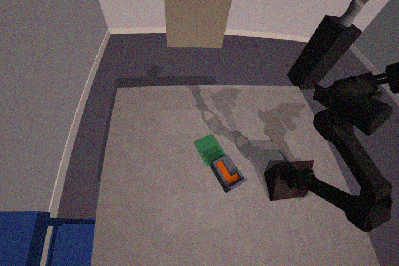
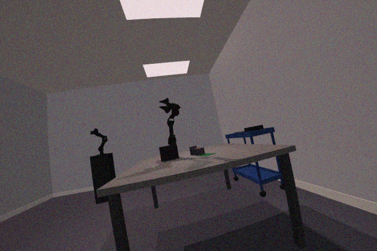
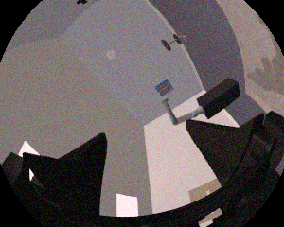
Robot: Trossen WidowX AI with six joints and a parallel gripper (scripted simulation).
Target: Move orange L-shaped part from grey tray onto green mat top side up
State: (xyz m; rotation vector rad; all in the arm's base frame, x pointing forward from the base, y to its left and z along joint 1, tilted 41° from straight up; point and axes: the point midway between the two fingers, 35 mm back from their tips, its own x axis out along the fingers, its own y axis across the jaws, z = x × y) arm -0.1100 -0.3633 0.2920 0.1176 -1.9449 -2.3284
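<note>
My gripper tip is 550 mm above the orange L-shaped part, 320 mm short of it and 20 mm to the right of it. The rest, counted from my gripper tip: green mat (610 mm below, 360 mm ahead, 140 mm to the right).
</note>
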